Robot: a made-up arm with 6 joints.
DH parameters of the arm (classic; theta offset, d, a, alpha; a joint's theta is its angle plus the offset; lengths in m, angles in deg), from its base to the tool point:
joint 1: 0 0.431 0 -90
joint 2: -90 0 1.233 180
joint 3: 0 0 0 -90
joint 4: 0 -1.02 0 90
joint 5: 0 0.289 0 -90
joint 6: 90 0 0 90
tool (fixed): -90 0 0 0
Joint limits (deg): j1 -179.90..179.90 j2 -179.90..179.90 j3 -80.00..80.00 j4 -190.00..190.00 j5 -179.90..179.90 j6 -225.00..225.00
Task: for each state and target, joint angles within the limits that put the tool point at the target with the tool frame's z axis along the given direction. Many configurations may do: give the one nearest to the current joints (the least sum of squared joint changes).
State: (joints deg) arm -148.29 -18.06 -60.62 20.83 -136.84 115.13
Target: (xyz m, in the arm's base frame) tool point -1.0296 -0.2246 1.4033 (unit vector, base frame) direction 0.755 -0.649 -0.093
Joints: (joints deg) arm -154.46 1.25 -22.22 33.38 -131.85 116.39
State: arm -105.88 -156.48 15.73 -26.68 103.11 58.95
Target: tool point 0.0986 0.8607 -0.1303 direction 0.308 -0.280 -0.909
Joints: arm -106.44 -177.86 -23.93 -58.97 84.04 55.55
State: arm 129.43 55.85 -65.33 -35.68 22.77 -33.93
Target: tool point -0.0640 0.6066 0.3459 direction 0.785 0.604 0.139
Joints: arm 118.27 42.00 -52.91 -36.96 12.17 -43.79
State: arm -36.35 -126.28 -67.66 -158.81 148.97 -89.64
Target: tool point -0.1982 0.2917 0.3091 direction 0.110 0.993 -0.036
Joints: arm -3.98 -148.79 -78.51 -163.60 175.07 -76.46
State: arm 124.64 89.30 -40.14 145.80 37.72 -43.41
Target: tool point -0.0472 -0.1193 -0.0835 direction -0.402 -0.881 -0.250
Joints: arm 158.69 122.21 -79.83 116.36 10.57 -38.21
